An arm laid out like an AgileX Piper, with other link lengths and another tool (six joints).
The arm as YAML. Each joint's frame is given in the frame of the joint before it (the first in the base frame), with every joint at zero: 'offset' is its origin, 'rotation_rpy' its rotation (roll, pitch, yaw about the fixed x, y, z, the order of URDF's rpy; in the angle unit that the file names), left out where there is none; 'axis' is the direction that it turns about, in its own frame. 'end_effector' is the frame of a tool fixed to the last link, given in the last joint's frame.
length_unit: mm
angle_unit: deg
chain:
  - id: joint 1
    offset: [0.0, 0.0, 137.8]
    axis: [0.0, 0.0, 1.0]
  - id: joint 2
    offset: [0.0, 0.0, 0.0]
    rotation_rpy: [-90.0, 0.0, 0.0]
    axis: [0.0, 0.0, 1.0]
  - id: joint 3
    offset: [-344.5, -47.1, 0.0]
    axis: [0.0, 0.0, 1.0]
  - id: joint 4
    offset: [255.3, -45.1, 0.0]
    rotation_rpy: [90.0, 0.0, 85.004]
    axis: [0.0, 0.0, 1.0]
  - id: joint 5
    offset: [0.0, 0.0, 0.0]
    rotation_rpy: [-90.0, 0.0, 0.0]
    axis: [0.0, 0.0, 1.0]
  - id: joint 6
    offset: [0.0, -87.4, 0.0]
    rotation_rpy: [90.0, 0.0, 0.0]
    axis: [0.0, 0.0, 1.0]
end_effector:
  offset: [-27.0, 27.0, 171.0]
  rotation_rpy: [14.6, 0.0, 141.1]
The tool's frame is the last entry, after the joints.
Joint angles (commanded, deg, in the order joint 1, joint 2, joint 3, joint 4, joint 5, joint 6), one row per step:
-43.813 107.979 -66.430 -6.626 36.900 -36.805
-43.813 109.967 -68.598 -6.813 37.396 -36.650
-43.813 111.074 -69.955 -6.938 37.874 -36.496
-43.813 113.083 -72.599 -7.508 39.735 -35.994
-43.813 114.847 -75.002 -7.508 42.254 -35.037
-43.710 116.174 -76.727 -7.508 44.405 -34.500
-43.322 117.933 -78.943 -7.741 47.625 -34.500
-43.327 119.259 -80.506 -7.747 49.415 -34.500
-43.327 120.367 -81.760 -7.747 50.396 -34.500
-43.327 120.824 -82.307 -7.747 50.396 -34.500
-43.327 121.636 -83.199 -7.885 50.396 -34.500
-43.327 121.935 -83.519 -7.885 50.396 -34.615
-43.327 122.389 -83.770 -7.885 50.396 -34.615
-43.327 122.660 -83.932 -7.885 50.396 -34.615
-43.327 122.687 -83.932 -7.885 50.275 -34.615
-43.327 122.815 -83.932 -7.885 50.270 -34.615
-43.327 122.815 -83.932 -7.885 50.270 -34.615
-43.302 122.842 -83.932 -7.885 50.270 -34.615
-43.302 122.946 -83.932 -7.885 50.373 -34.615
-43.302 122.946 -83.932 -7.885 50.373 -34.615
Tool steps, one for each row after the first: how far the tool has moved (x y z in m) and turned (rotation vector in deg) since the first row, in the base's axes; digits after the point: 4 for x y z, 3 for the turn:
0.0067 -0.0074 -0.0052 0.107 0.315 -0.084
0.0103 -0.0117 -0.0077 0.189 0.532 -0.203
0.0137 -0.0183 -0.0129 0.665 1.700 -0.541
0.0151 -0.0213 -0.0181 1.937 2.951 -1.724
0.0152 -0.0216 -0.0227 3.068 4.207 -2.367
0.0142 -0.0191 -0.0294 4.583 6.525 -2.205
0.0137 -0.0197 -0.0343 5.524 7.748 -2.401
0.0148 -0.0214 -0.0383 6.031 8.405 -2.508
0.0168 -0.0233 -0.0397 5.971 8.338 -2.509
0.0197 -0.0266 -0.0424 5.827 8.360 -2.445
0.0207 -0.0276 -0.0435 5.803 8.367 -2.332
0.0213 -0.0281 -0.0462 5.939 8.518 -2.330
0.0217 -0.0285 -0.0477 6.012 8.599 -2.328
0.0221 -0.0288 -0.0479 5.956 8.524 -2.315
0.0219 -0.0286 -0.0490 6.039 8.615 -2.313
0.0219 -0.0286 -0.0490 6.039 8.615 -2.313
0.0220 -0.0284 -0.0492 6.055 8.637 -2.288
0.0215 -0.0280 -0.0501 6.188 8.794 -2.297
0.0215 -0.0280 -0.0501 6.188 8.794 -2.297

